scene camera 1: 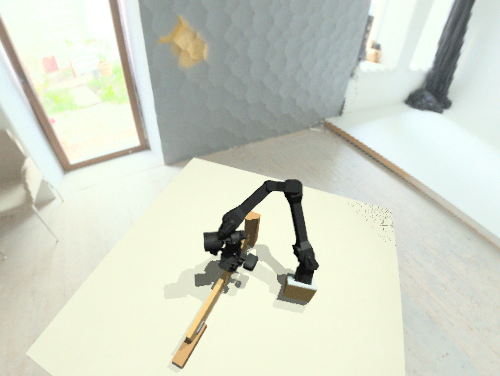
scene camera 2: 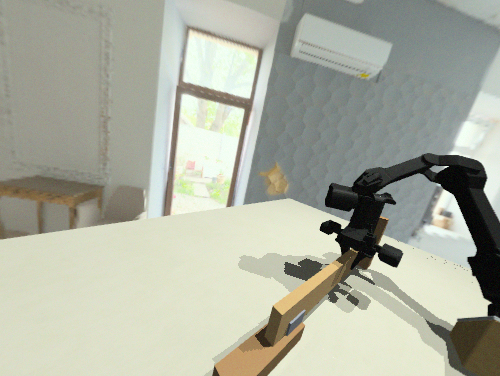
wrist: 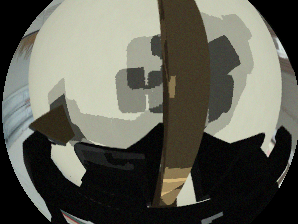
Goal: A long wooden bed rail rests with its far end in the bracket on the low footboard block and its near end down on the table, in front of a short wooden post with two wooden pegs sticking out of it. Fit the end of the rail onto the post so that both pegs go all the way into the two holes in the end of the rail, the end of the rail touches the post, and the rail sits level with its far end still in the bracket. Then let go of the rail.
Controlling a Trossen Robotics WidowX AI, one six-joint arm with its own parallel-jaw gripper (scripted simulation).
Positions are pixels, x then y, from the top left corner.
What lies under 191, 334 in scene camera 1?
A wooden rail.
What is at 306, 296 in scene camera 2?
A wooden rail.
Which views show my gripper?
Scene camera 1, scene camera 2 and the wrist view: all of them.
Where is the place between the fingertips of my gripper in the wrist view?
172, 126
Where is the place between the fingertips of my gripper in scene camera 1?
233, 265
